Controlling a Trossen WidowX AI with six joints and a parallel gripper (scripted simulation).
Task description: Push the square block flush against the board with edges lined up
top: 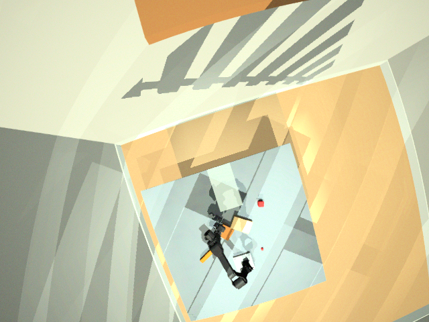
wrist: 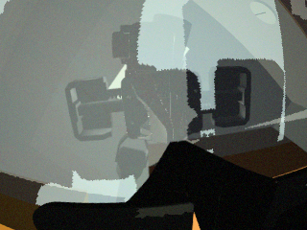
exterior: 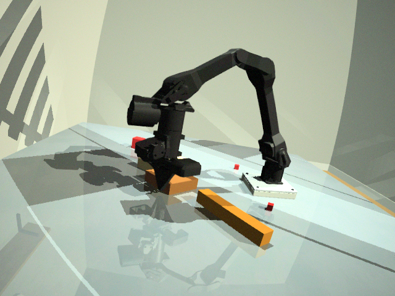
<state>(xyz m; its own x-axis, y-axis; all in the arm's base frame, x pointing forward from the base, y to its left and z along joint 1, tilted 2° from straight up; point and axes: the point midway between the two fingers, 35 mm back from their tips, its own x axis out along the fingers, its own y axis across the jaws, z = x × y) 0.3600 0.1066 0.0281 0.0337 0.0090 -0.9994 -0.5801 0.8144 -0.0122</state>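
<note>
The orange square block lies 30 mm behind my gripper tip, 70 mm to the right of it and 10 mm above it. Round my gripper tip: flat pale block: 30 mm behind, 210 mm to the right, 10 mm above; red cube: 70 mm ahead, 420 mm to the right, 10 mm above; long orange board: 150 mm behind, 120 mm to the left, 10 mm above.
</note>
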